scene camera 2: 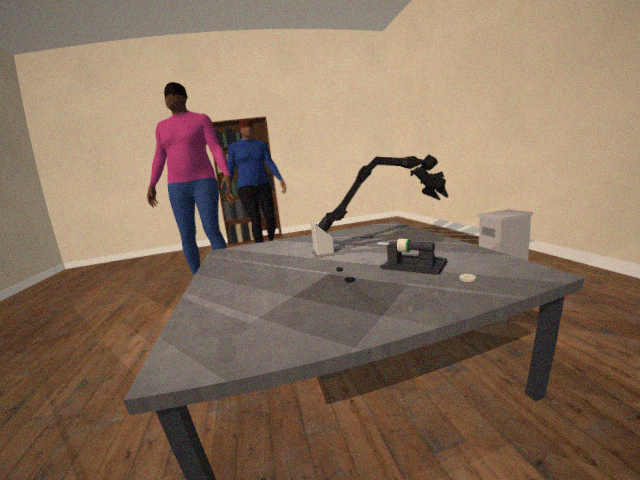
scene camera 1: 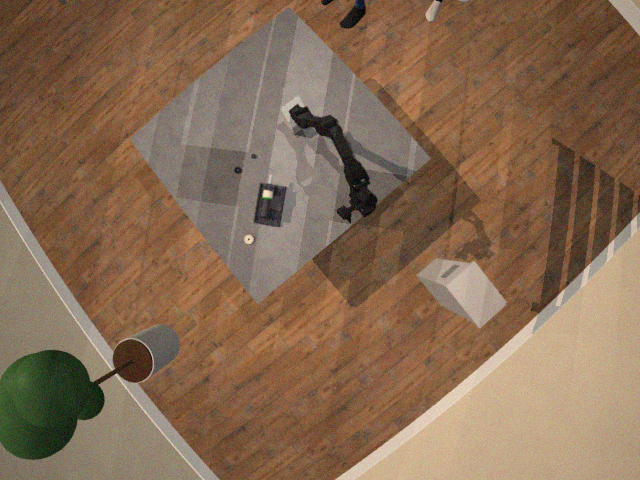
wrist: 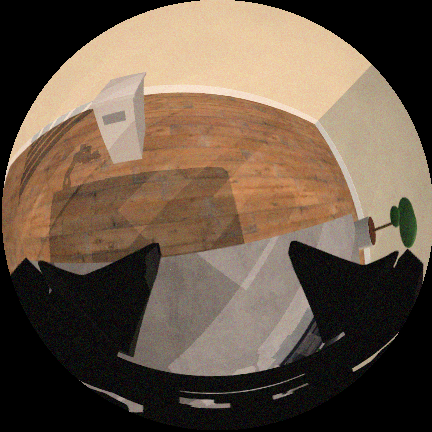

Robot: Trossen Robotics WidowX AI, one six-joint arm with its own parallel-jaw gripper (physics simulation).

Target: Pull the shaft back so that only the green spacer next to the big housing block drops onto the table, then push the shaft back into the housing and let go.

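Where they show: gripper, fingertip midpoint: (scene camera 2: 443, 198) (scene camera 1: 357, 218) (wrist: 226, 249); arm's base, link origin: (scene camera 2: 321, 228) (scene camera 1: 296, 112).
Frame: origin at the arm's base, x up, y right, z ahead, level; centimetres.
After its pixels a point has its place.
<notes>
The dark fixture (scene camera 1: 277, 211) (scene camera 2: 408, 267) stands on the grey table (scene camera 1: 222, 108) @(x -11.6, y 38.3, z 28.3 cm) (scene camera 2: 248, 310) @(x -11.6, y 38.7, z 52.8 cm) (wrist: 185, 305) @(x -11.6, y -54.8, z 10.3 cm). A green spacer (scene camera 1: 266, 197) @(x -1.1, y -24.8, z 41.3 cm) (scene camera 2: 407, 244) @(x -2.6, y -23.3, z 43.2 cm) shows as a thin ring between a wider cream ring (scene camera 1: 267, 193) @(x -1.2, y -23.5, z 39.5 cm) (scene camera 2: 401, 244) @(x -2.7, y -21.7, z 41.5 cm) and the dark cylindrical housing (scene camera 1: 264, 209) (scene camera 2: 423, 246). The pale shaft (scene camera 1: 269, 178) @(x -3.3, y -17.2, z 33.6 cm) (scene camera 2: 383, 243) @(x -3.2, y -17.5, z 34.0 cm) sticks out on the cream ring's side. My gripper (scene camera 1: 343, 215) (scene camera 2: 443, 196) @(x 8.9, y -64.1, z 13.5 cm) (wrist: 226, 249) @(x 8.9, y -64.1, z 13.5 cm) is open and empty, high above the table near its edge, well to the side of the fixture. In the wrist view part of the fixture (wrist: 303, 345) shows beside the right finger.
Two small dark rings (scene camera 1: 237, 169) @(x -11.1, y 2.7, z 44.2 cm) (scene camera 1: 253, 156) @(x -10.6, y 1.3, z 32.2 cm) (scene camera 2: 349, 279) @(x -11.5, y 1.8, z 44.1 cm) (scene camera 2: 339, 269) @(x -10.8, y 2.3, z 33.6 cm) and a cream disc (scene camera 1: 248, 239) @(x -11.0, y -33.1, z 65.6 cm) (scene camera 2: 467, 277) @(x -11.4, y -34.0, z 64.5 cm) lie on the table. A grey-white cabinet (scene camera 1: 465, 291) (scene camera 2: 504, 235) (wrist: 125, 125) stands beyond the table. Two people (scene camera 2: 186, 149) (scene camera 2: 251, 165) stand behind it.
</notes>
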